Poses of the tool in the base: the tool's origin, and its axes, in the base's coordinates. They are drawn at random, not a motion.
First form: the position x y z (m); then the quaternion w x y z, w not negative.
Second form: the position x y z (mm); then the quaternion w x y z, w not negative. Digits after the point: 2 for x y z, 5 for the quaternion.
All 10 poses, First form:
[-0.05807 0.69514 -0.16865 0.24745 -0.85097 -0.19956 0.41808]
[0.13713 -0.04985 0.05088 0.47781 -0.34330 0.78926 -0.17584]
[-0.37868 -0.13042 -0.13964 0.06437 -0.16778 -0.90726 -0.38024]
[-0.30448 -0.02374 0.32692 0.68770 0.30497 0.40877 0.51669]
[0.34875 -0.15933 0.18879 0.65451 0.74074 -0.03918 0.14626]
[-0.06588 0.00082 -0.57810 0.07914 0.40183 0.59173 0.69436]
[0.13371 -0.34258 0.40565 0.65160 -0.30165 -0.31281 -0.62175]
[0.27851 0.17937 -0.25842 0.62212 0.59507 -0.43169 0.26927]
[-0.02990 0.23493 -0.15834 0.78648 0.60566 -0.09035 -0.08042]
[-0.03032 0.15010 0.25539 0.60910 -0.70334 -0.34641 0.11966]
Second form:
[-58.07 695.14 -168.65 0.24745 -0.85097 -0.19956 0.41808]
[137.13 -49.85 50.88 0.47781 -0.34330 0.78926 -0.17584]
[-378.68 -130.42 -139.64 0.06437 -0.16778 -0.90726 -0.38024]
[-304.48 -23.74 326.92 0.68770 0.30497 0.40877 0.51669]
[348.75 -159.33 188.79 0.65451 0.74074 -0.03918 0.14626]
[-65.88 0.82 -578.10 0.07914 0.40183 0.59173 0.69436]
[133.71 -342.58 405.65 0.65160 -0.30165 -0.31281 -0.62175]
[278.51 179.37 -258.42 0.62212 0.59507 -0.43169 0.26927]
[-29.90 234.93 -158.34 0.78648 0.60566 -0.09035 -0.08042]
[-30.32 150.10 255.39 0.60910 -0.70334 -0.34641 0.11966]

